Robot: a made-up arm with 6 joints.
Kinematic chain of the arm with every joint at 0, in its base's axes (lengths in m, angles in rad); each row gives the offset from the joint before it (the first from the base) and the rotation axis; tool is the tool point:
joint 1: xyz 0 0 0.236 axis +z
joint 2: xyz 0 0 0 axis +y
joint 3: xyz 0 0 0.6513 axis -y
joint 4: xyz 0 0 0 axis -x
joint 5: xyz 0.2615 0 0 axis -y
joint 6: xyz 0 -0.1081 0 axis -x
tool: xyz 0 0 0
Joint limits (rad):
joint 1: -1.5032..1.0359
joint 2: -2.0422..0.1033
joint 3: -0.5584..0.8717
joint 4: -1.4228..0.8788
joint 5: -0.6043..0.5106
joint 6: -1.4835..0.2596
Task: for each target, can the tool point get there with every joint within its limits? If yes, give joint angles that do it. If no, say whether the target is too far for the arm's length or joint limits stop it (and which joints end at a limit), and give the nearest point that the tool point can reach.
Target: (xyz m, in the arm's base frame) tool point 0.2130 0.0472 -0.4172
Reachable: no: joint limits stop it (at a limit: joint 1, joint 2, joint 3, joint 4) | nearest point -0.0464 0.4489 0.1914 | short by 0.774 m
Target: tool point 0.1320 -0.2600 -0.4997
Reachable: no: joint limits stop it (at a limit: joint 1, joint 2, joint 3) | nearest point -0.1920 -0.4239 0.1924 | short by 0.782 m
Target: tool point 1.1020 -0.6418 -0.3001
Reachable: no: too far | nearest point -0.1766 -0.4895 0.1967 | short by 1.380 m
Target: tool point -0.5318 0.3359 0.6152
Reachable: yes | joints -0.6567 -1.4121 0.4321 -0.9973 -0.3266 0.0293
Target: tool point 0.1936 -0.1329 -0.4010
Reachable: no: joint limits stop it (at a limit: joint 1, joint 2, joint 3) | nearest point -0.1989 -0.4138 0.1920 | short by 0.765 m
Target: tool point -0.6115 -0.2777 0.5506
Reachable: yes | joints 0.2815 -1.4953 -0.0489 0.4598 0.1950 0.0039
